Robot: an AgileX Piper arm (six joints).
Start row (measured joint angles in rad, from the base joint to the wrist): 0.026, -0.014, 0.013, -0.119, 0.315, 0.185
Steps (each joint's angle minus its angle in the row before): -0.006, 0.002, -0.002, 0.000, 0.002, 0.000; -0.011, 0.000, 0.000, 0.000, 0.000, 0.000; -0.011, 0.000, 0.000, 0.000, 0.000, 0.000; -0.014, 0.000, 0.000, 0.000, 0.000, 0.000; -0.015, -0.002, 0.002, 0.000, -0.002, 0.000; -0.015, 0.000, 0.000, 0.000, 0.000, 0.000; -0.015, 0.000, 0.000, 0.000, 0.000, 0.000; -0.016, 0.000, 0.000, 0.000, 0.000, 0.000; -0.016, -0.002, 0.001, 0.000, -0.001, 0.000; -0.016, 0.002, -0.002, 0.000, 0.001, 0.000; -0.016, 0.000, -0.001, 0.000, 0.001, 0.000; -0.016, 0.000, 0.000, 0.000, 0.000, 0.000; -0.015, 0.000, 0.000, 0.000, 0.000, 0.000; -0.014, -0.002, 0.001, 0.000, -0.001, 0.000
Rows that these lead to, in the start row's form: 0.020, -0.012, 0.011, -0.119, 0.317, 0.185; 0.009, -0.012, 0.011, -0.119, 0.317, 0.185; -0.002, -0.012, 0.011, -0.119, 0.317, 0.185; -0.016, -0.012, 0.011, -0.119, 0.317, 0.185; -0.031, -0.014, 0.013, -0.119, 0.315, 0.185; -0.046, -0.014, 0.013, -0.119, 0.315, 0.185; -0.061, -0.014, 0.013, -0.119, 0.315, 0.185; -0.077, -0.014, 0.013, -0.119, 0.315, 0.185; -0.093, -0.016, 0.014, -0.119, 0.314, 0.185; -0.109, -0.014, 0.012, -0.119, 0.315, 0.185; -0.125, -0.014, 0.011, -0.119, 0.316, 0.185; -0.141, -0.014, 0.011, -0.119, 0.316, 0.185; -0.156, -0.014, 0.011, -0.119, 0.316, 0.185; -0.170, -0.016, 0.012, -0.119, 0.315, 0.185
